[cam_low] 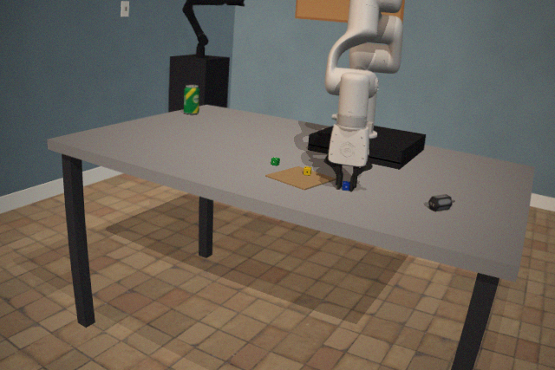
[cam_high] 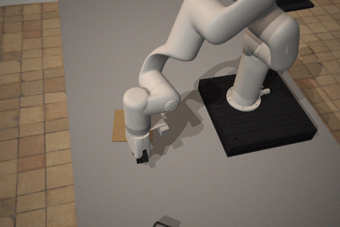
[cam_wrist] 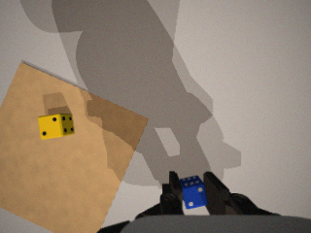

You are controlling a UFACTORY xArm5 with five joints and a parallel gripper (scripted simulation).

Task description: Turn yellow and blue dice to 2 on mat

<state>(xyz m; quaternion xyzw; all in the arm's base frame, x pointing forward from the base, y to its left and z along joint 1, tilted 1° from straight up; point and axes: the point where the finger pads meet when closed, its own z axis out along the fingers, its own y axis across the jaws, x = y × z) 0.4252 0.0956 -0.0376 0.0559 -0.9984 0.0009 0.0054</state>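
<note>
Right now my hand is 1 cm above the blue die. Round my hand: green die (25 cm to the right, 9 cm behind, 1 cm below); then mat (13 cm to the right, 2 cm below, 2 cm behind); then yellow die (13 cm to the right, 5 cm behind, 1 cm below).
</note>
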